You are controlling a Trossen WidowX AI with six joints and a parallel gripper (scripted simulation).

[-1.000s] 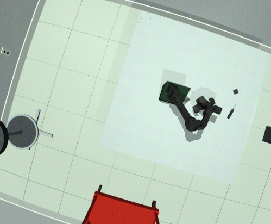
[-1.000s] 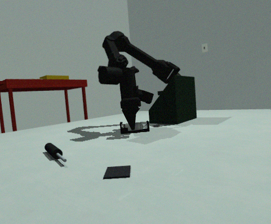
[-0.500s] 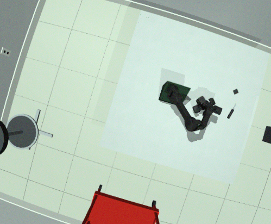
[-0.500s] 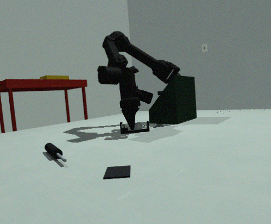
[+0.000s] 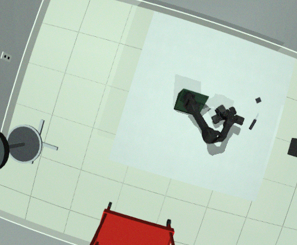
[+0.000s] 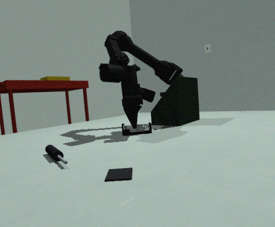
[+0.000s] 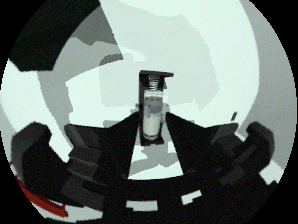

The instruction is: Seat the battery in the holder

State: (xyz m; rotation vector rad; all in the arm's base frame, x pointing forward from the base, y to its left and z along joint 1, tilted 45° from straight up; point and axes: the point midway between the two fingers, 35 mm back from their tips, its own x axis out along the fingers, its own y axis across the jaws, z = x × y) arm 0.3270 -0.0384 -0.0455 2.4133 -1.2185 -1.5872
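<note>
Now: gripper tip right at the battery. From my gripper tip the other things lie so: black-handled screwdriver: 30 cm ahead, 9 cm to the left, 1 cm below.
</note>
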